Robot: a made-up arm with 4 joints.
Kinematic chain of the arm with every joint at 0, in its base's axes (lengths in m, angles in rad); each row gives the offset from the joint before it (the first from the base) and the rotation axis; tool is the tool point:
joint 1: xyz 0 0 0.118 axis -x
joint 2: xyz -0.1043 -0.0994 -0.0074 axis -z
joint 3: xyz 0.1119 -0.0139 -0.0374 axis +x
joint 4: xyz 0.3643 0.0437 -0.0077 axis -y
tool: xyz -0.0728 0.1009 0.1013
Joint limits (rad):
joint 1: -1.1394..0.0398
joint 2: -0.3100..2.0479
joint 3: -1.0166..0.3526
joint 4: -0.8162..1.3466
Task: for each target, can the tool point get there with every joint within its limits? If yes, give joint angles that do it. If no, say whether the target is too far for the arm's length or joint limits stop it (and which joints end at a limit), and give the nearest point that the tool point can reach.
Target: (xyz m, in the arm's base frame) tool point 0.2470 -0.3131 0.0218
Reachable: yes | joints -0.2515 0.9425 -0.3441 0.1315
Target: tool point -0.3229 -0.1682 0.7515
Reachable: no: joint limits stop it (at a limit: joint 1, joint 2, joint 3) | nearest point -0.2251 -0.5133 0.2441 | short by 0.621 m
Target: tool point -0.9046 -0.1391 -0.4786
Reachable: no: too far | nearest point -0.2574 -0.1068 -0.3400 | short by 0.663 m
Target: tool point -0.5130 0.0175 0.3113
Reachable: no: joint limits stop it (at a limit: joint 1, joint 2, joint 3) | nearest point -0.1975 -0.4824 0.2162 | short by 0.599 m
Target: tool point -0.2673 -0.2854 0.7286
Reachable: no: joint limits stop it (at a limit: joint 1, joint 2, joint 3) | nearest point -0.2299 -0.5201 0.2474 | short by 0.537 m
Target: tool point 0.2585 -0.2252 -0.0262
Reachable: yes | joints -0.4034 0.7923 -0.3931 0.3686
